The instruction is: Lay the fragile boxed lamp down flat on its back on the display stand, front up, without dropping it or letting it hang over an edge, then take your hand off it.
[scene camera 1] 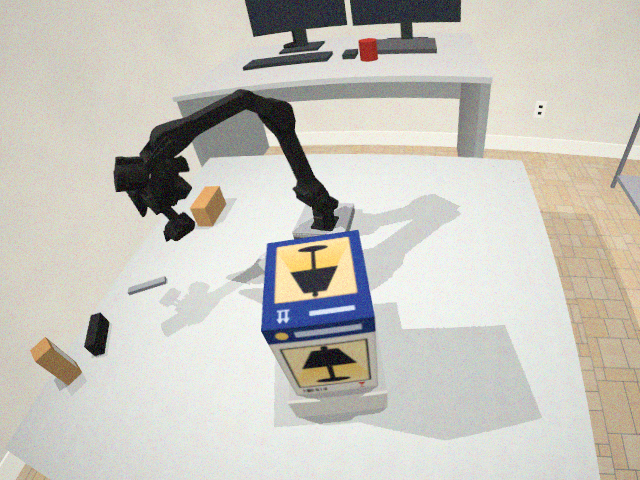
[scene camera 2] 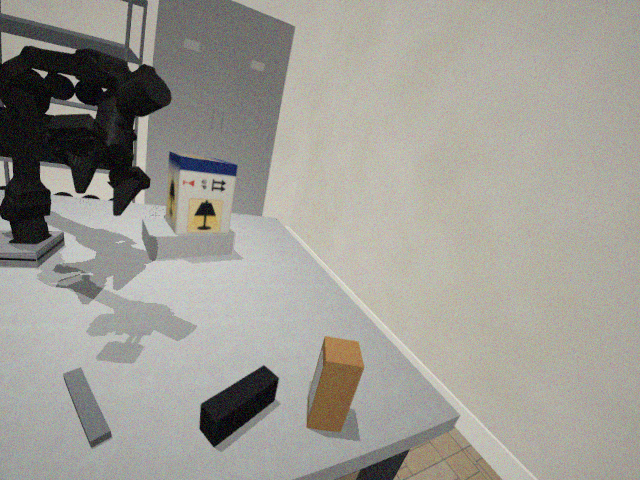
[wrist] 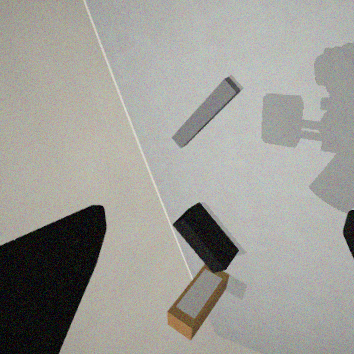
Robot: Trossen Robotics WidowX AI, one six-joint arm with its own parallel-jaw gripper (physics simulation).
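Where they show: gripper, fingertip midpoint: (scene camera 1: 155, 228) (scene camera 2: 100, 205) (wrist: 226, 219); arm's base, origin of the base link: (scene camera 1: 325, 223) (scene camera 2: 31, 239).
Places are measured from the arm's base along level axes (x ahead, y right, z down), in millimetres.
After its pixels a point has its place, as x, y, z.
Note:
The boxed lamp (scene camera 1: 316, 317) {461, -199, -266} (scene camera 2: 192, 191) {383, -81, -169} rests on the pale display stand (scene camera 1: 343, 407) {488, -217, 7} (scene camera 2: 191, 246) {394, -70, 3}. Its blue-bordered face with a large lamp picture is up, level as far as I see. White sides with smaller lamp pictures show below it. In scene camera 2's view its base comes close to the stand's near edge; the far edges are hidden. My gripper (scene camera 1: 156, 226) {298, 297, -198} (scene camera 2: 100, 202) {298, 297, -198} (wrist: 226, 219) {298, 297, -198} is open and empty, above the table and well apart from the box. The box does not show in the wrist view.
A grey bar (scene camera 1: 147, 285) {335, 453, 28} (scene camera 2: 86, 406) {339, 471, 27} (wrist: 206, 112) {327, 448, 27}, a black block (scene camera 1: 96, 334) {547, 459, -8} (scene camera 2: 238, 405) {533, 509, -11} (wrist: 206, 237) {526, 473, 2} and an orange block (scene camera 1: 56, 361) {667, 474, -47} (scene camera 2: 336, 387) {658, 525, -49} (wrist: 181, 325) {659, 493, -91} are on the table (scene camera 1: 465, 268) {54, -404, 39}. Another orange block (scene camera 1: 207, 206) {28, 395, -34} is near the arm. A desk (scene camera 1: 330, 90) stands behind.

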